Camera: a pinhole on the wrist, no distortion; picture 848 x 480 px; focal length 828.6 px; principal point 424.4 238.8 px. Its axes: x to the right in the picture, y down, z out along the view. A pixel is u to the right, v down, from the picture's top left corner.
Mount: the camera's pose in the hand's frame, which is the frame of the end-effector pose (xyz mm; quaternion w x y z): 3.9 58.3 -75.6 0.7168 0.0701 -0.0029 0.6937
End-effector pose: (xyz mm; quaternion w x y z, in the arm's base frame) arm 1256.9 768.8 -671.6 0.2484 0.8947 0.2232 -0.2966
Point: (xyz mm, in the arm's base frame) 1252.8 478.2 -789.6
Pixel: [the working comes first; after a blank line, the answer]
In the camera's frame: 160.7 39.5 310.6

outside the picture
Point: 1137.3 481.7 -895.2
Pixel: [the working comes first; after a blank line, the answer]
In the camera's frame: 74.1 63.4 438.8

564 358
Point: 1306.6 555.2 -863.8
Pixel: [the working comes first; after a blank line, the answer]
In the camera's frame: 109.9 -68.8 311.2

717 55
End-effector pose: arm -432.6 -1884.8 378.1 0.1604 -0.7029 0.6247 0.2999
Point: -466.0 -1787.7 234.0
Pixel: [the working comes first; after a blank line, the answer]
In the camera's frame: -37.3 14.1 257.0

304 284
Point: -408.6 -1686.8 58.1
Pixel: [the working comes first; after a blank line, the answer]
In the camera's frame: -116.1 -3.6 451.7

211 232
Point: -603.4 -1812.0 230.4
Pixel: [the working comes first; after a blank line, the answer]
In the camera's frame: 101.8 4.0 262.5

746 251
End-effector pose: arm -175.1 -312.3 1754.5 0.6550 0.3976 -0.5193 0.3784
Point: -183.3 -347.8 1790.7
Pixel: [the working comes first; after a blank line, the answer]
In the camera's frame: -47.2 -17.6 124.1

110 122
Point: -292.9 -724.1 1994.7
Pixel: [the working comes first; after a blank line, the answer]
In the camera's frame: -23.2 -127.4 551.4

390 47
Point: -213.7 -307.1 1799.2
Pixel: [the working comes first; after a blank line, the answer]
In the camera's frame: -4.8 -25.1 95.8

383 22
